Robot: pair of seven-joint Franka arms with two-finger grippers.
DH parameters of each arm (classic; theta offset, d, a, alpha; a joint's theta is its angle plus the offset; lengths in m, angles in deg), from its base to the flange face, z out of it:
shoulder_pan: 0 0.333 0 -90
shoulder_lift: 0 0 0 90
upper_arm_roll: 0 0.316 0.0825 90
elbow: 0 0 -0.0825 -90
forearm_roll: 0 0.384 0 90
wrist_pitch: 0 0 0.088 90
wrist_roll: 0 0.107 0 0
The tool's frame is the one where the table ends.
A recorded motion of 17 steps. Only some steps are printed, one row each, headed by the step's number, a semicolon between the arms.
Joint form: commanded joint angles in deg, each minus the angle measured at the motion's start. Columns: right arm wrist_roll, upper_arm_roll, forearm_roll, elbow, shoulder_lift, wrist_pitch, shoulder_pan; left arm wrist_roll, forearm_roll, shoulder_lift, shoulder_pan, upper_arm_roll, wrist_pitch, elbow.
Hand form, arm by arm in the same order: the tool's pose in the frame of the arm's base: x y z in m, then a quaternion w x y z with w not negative. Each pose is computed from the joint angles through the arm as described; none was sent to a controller.
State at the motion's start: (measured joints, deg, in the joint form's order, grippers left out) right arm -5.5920 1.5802 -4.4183 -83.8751 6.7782 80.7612 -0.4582; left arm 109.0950 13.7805 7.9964 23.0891 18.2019 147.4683 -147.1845
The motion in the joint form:
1: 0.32 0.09 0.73 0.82 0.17 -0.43 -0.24; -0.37 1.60 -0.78 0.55 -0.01 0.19 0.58
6: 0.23 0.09 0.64 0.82 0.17 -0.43 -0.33; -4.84 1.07 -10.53 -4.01 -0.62 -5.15 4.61
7: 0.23 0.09 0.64 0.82 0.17 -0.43 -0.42; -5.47 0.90 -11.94 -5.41 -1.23 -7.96 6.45
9: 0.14 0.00 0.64 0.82 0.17 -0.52 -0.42; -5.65 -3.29 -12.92 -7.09 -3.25 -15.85 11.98
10: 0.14 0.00 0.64 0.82 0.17 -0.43 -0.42; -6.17 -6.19 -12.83 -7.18 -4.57 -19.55 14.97
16: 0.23 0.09 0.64 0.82 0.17 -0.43 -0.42; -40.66 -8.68 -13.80 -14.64 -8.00 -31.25 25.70
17: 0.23 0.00 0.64 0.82 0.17 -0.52 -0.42; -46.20 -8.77 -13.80 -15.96 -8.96 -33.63 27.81
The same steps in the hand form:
1: 0.5729 0.0009 0.5992 0.02712 0.99465 0.05158 -0.08532; 0.3294 0.2936 0.2145 0.02898 0.76016 -0.64199 -0.09574
6: 0.5730 -0.0002 0.5992 0.02777 0.99463 0.05151 -0.08539; 0.3782 0.2796 0.3065 0.04310 -0.76826 0.63552 0.06353
7: 0.5730 -0.0011 0.5992 0.02770 0.99467 0.05073 -0.08541; 0.3920 0.2712 0.3264 0.04826 -0.76392 0.64051 0.06201
9: 0.5728 -0.0019 0.5991 0.02763 0.99460 0.05070 -0.08625; 0.4199 0.2567 0.3634 0.03247 -0.76791 0.63784 0.04919
10: 0.5730 -0.0019 0.5992 0.02766 0.99466 0.05073 -0.08546; 0.4328 0.2505 0.3800 0.02069 -0.77604 0.62924 0.03727
16: 0.5730 -0.0011 0.5992 0.02770 0.99467 0.05073 -0.08541; 0.4917 0.1732 0.4568 0.02531 -0.89810 0.43868 0.01843
17: 0.5728 -0.0019 0.5991 0.02769 0.99464 0.04992 -0.08622; 0.5006 0.1546 0.4706 0.02574 -0.91099 0.41120 0.01893

